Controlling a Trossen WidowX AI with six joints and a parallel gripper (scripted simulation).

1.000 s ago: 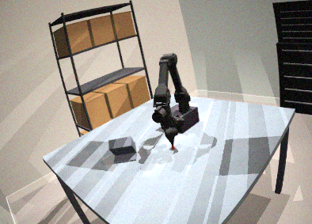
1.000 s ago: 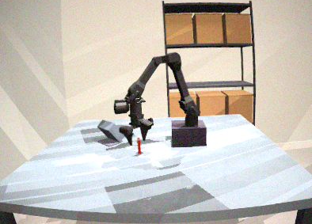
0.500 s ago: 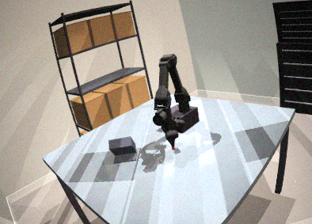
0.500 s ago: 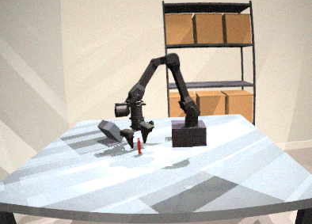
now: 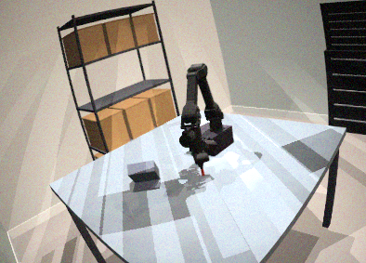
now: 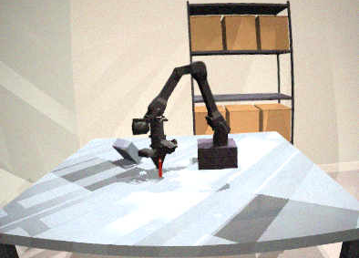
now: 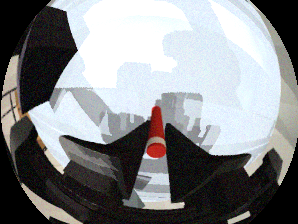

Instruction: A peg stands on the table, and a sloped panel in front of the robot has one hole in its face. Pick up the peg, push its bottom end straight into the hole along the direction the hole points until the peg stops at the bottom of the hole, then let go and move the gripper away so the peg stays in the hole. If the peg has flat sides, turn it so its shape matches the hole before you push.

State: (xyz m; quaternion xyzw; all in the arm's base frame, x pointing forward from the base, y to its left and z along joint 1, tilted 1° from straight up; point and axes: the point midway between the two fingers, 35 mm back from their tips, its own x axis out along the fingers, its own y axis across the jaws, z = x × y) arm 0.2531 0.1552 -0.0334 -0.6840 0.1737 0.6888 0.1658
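Right now the panel is 21 cm ahead of my gripper tip, 17 cm to the right of it and 3 cm above it. Round my gripper tip: red peg 2 cm above.
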